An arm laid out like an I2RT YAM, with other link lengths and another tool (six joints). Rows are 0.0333 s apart.
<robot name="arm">
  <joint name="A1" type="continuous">
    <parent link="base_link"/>
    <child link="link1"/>
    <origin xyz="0 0 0.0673"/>
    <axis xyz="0 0 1"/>
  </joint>
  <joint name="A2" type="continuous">
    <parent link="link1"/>
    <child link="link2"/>
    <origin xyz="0.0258 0.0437 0.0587" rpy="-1.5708 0 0"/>
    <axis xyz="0 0 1"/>
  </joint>
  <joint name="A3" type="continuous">
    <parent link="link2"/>
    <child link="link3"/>
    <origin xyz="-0.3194 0 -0.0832" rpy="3.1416 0 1.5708"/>
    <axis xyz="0 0 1"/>
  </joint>
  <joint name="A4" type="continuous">
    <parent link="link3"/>
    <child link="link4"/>
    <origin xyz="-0.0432 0.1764 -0.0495" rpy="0 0 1.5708"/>
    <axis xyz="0 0 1"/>
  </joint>
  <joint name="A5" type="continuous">
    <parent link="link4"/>
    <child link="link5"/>
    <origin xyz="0.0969 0.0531 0.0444" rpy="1.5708 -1.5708 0"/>
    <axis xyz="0 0 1"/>
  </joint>
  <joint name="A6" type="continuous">
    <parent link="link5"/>
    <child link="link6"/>
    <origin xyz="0 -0.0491 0.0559" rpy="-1.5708 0 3.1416"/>
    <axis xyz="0 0 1"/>
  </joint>
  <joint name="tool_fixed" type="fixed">
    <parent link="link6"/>
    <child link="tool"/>
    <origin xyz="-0.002 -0.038 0.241" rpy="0.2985 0 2.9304"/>
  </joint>
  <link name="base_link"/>
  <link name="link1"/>
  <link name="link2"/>
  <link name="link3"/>
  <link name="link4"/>
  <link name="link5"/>
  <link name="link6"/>
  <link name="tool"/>
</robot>
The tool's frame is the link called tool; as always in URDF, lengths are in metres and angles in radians. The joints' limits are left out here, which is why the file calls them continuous.
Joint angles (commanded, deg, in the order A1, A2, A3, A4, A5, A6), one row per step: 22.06 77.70 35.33 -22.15 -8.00 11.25; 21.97 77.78 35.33 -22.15 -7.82 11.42; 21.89 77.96 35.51 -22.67 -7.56 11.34; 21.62 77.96 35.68 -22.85 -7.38 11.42; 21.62 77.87 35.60 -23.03 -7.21 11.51; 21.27 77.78 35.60 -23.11 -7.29 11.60; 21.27 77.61 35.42 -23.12 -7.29 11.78; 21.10 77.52 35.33 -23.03 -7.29 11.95; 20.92 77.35 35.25 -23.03 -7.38 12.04; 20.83 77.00 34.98 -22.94 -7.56 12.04; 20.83 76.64 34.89 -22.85 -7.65 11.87; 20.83 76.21 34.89 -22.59 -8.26 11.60; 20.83 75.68 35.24 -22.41 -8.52 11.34; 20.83 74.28 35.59 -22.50 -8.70 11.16; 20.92 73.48 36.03 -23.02 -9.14 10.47; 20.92 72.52 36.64 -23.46 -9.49 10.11; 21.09 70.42 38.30 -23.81 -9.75 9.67; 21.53 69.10 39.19 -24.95 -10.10 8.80; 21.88 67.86 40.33 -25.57 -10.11 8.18
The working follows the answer.
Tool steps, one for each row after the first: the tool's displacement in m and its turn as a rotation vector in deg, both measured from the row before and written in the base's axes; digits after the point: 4 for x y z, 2 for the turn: 0.0003 -0.0011 -0.0004 -0.12 0.06 -0.32; -0.0014 -0.0024 -0.0011 -0.44 0.37 -0.12; 0.0010 -0.0017 0.0003 -0.13 -0.03 -0.42; -0.0011 -0.0013 -0.0005 -0.18 0.13 -0.15; 0.0001 -0.0010 0.0002 0.10 0.04 -0.40; -0.0010 -0.0003 -0.0003 0.05 0.07 -0.16; 0.0003 -0.0005 0.0001 0.09 -0.04 -0.32; -0.0001 -0.0003 0.0003 0.14 -0.03 -0.22; -0.0009 0.0002 0.0003 0.21 -0.10 -0.01; 0.0005 0.0006 0.0011 0.15 -0.35 0.19; 0.0013 0.0036 0.0026 0.66 -0.53 0.51; 0.0042 0.0028 0.0044 0.50 -0.98 0.35; 0.0045 0.0026 0.0073 0.67 -1.55 0.24; 0.0007 0.0026 0.0045 0.34 -0.75 0.90; 0.0028 0.0027 0.0063 0.54 -1.07 0.48; 0.0118 0.0065 0.0177 1.24 -3.26 0.68; -0.0001 0.0035 0.0077 0.26 -1.21 1.34; 0.0047 0.0033 0.0106 0.37 -1.87 0.85
Tool pose at each row, in the base's axes (x y z in m, rotation vector in deg; rounded; the steps above come from the unrounded poses): 0.2234 0.1028 -0.0124 -116.01 75.91 -21.69; 0.2237 0.1017 -0.0128 -115.94 76.30 -21.87; 0.2223 0.0992 -0.0140 -116.40 76.67 -21.89; 0.2233 0.0975 -0.0136 -116.24 77.11 -22.20; 0.2222 0.0962 -0.0142 -116.35 77.36 -22.28; 0.2223 0.0952 -0.0139 -116.05 77.80 -22.34; 0.2213 0.0949 -0.0142 -115.93 78.01 -22.31; 0.2216 0.0944 -0.0141 -115.65 78.32 -22.42; 0.2215 0.0941 -0.0138 -115.38 78.53 -22.44; 0.2206 0.0943 -0.0135 -115.16 78.47 -22.38; 0.2212 0.0949 -0.0124 -114.99 78.05 -22.52; 0.2224 0.0984 -0.0097 -114.52 77.15 -22.30; 0.2267 0.1012 -0.0053 -113.88 76.16 -22.70; 0.2312 0.1038 0.0019 -112.78 74.92 -23.55; 0.2319 0.1064 0.0064 -112.68 73.51 -23.57; 0.2347 0.1090 0.0128 -112.04 72.33 -23.94; 0.2465 0.1155 0.0305 -109.94 69.56 -25.72; 0.2464 0.1190 0.0382 -109.89 67.43 -25.93; 0.2511 0.1223 0.0488 -109.19 65.38 -26.92

